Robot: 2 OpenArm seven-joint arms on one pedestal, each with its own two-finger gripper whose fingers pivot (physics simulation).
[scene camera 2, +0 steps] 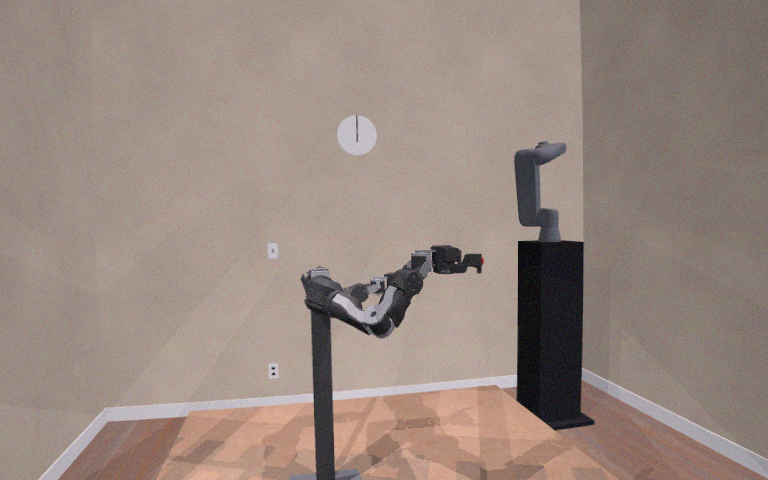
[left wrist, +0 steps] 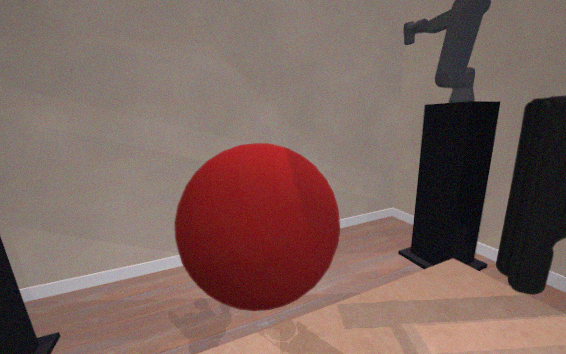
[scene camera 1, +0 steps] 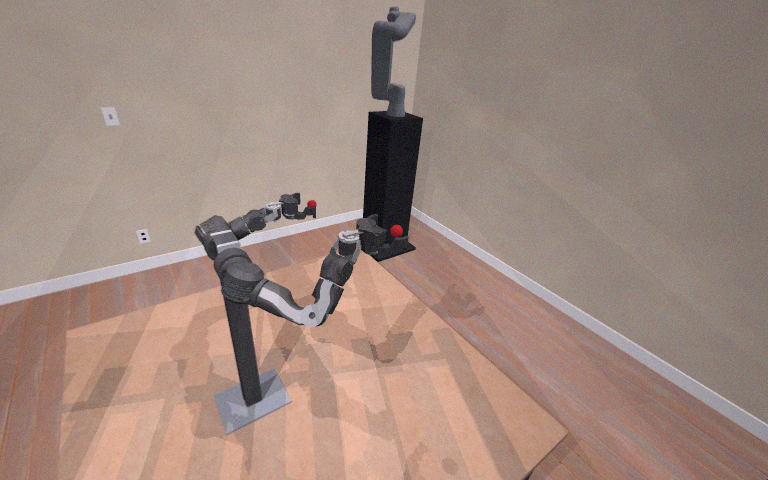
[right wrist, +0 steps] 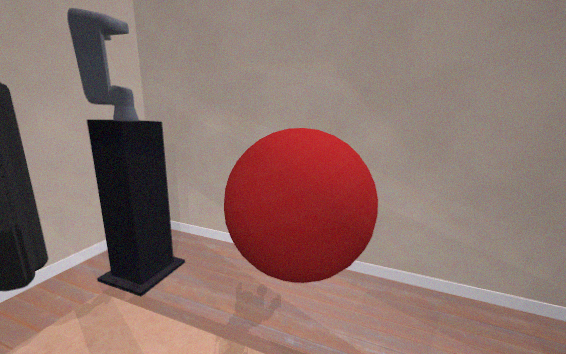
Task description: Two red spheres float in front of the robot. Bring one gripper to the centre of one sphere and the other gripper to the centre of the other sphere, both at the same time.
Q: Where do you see a red sphere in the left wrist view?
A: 257, 226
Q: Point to my right gripper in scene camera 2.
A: At 470, 261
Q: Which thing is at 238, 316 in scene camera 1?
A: A pedestal post.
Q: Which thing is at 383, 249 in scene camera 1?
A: My right gripper.
